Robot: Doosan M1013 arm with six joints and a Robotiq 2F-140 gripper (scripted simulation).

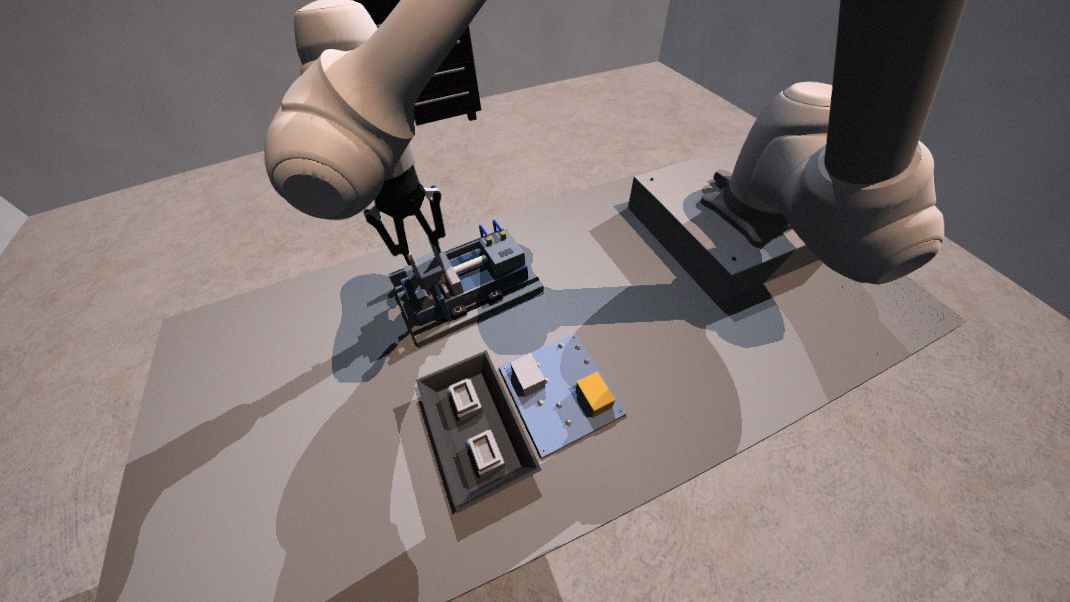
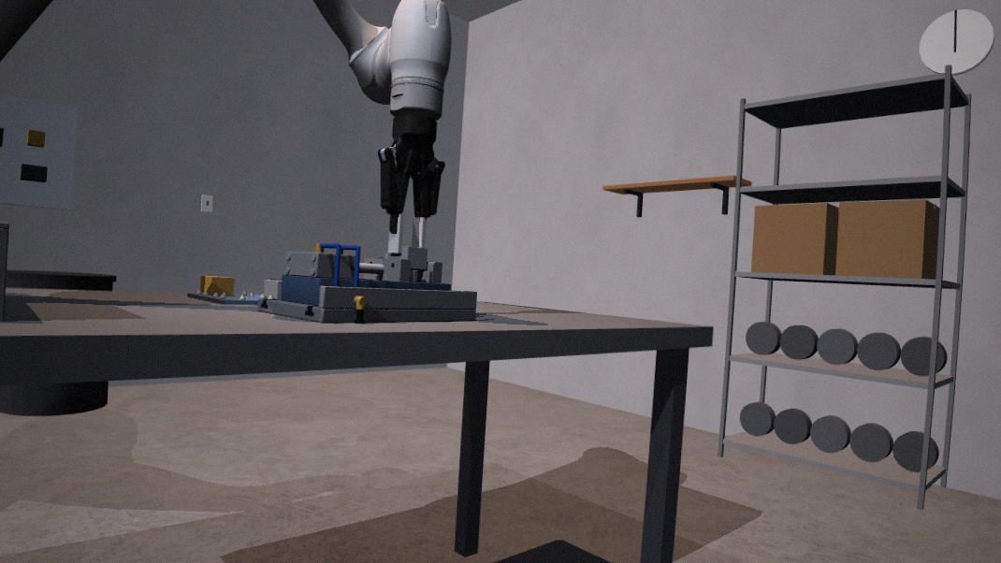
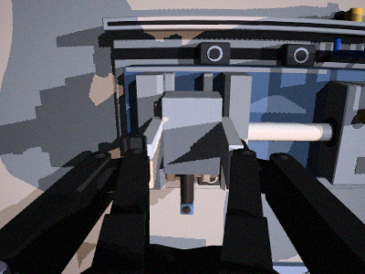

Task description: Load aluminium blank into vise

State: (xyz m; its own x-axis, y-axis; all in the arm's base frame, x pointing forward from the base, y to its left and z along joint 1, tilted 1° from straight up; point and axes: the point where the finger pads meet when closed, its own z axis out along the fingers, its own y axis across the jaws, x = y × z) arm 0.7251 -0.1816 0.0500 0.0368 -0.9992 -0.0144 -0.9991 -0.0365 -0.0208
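The work stop lies 50 mm to the left of my hand and 50 mm below it. The rest, counted from my hand: vise hose block (160 mm behind, 60 mm below); then piston rod (90 mm behind, 60 mm below); then vise (100 mm below, 70 mm behind).
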